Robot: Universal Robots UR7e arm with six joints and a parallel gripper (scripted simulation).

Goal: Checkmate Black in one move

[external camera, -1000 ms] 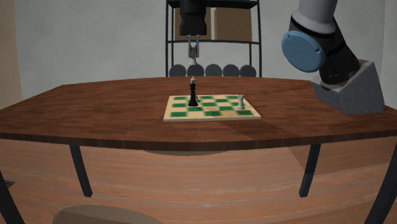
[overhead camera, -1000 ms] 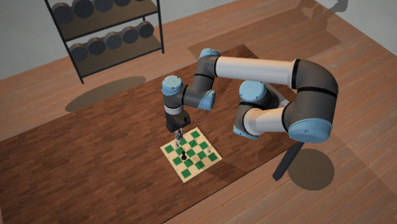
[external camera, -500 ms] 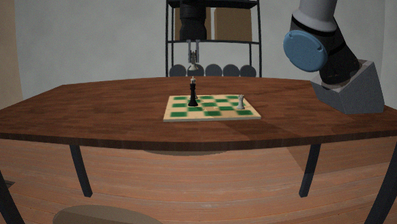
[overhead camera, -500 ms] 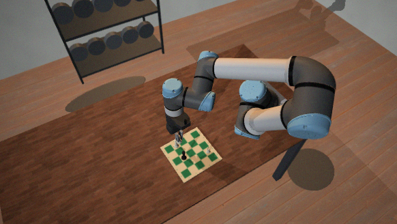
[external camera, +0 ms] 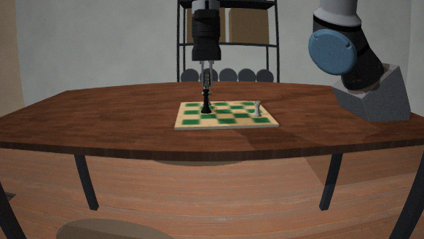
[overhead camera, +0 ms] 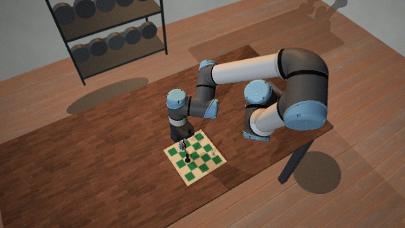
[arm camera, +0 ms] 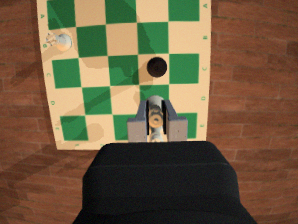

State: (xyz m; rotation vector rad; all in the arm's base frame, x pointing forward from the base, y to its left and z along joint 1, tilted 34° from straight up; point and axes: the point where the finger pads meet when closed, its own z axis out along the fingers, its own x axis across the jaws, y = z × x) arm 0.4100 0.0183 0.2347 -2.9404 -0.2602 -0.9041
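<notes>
Now: the black king 4 cm to the left of my hand and 4 cm below it. The rest, counted from my hand: white rook 13 cm behind, 5 cm to the left, 6 cm below; green-and-cream chessboard 5 cm behind, 3 cm to the left, 8 cm below.
</notes>
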